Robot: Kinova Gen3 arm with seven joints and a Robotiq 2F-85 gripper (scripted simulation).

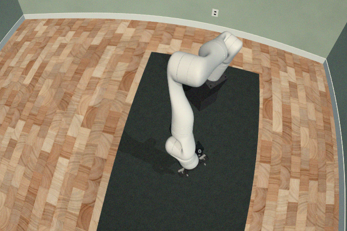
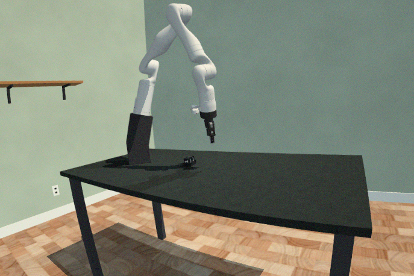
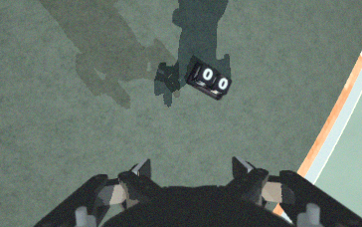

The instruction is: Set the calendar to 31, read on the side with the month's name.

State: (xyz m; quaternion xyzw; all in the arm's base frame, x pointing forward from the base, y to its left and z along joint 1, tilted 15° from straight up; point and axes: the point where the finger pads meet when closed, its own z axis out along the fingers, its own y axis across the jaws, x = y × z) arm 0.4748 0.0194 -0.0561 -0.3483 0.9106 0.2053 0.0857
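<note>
Right now the black calendar tray is 130 mm below my hand, 130 mm behind it and 10 mm to the right of it.
</note>
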